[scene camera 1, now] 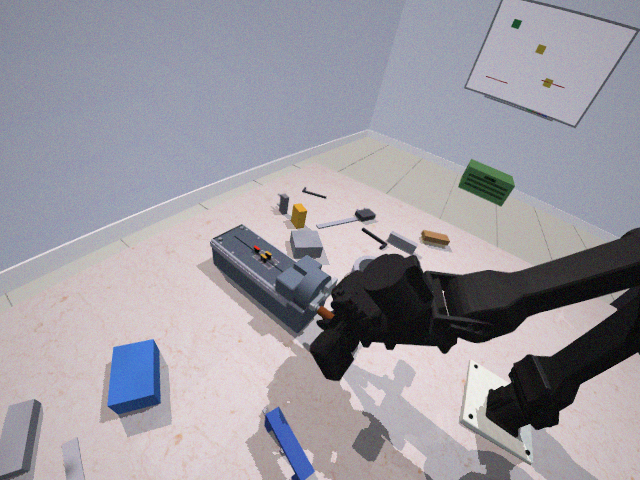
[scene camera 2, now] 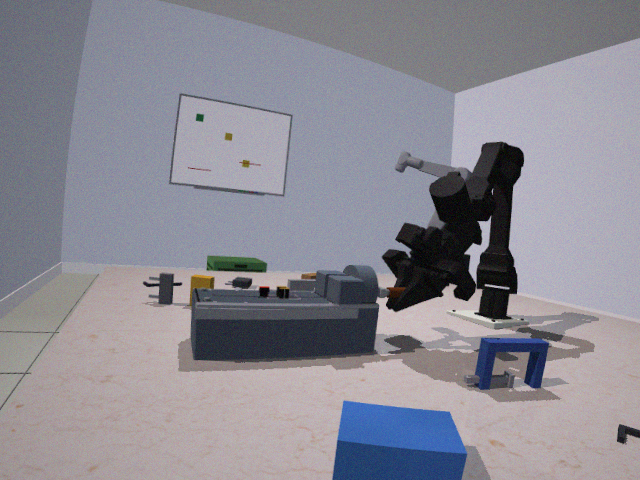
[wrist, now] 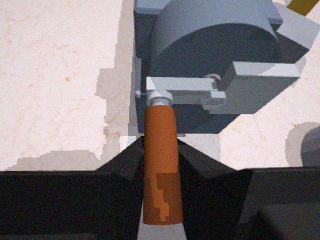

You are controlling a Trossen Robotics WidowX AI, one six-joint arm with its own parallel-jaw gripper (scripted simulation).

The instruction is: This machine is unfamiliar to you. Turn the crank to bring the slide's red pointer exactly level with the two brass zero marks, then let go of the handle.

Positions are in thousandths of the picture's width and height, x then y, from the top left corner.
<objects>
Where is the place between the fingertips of the gripper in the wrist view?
At 489, 594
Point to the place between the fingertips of the gripper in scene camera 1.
501, 668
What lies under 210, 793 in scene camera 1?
A blue block.
</objects>
